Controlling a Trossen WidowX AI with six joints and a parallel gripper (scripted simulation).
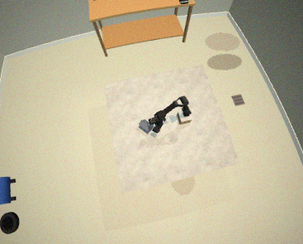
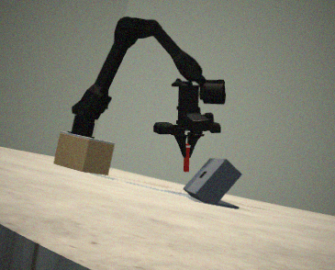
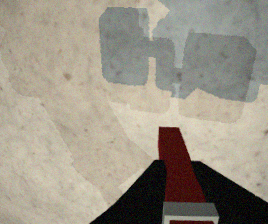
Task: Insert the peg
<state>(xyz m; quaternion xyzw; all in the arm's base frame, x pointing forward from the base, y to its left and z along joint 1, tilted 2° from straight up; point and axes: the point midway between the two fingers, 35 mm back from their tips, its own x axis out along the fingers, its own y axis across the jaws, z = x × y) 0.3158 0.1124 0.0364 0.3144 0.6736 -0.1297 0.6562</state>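
Right now my gripper tip is 12 cm short of the grey panel block, 8 cm to the left of it and 5 cm above it. Also, from my gripper tip: peg (2 cm above).
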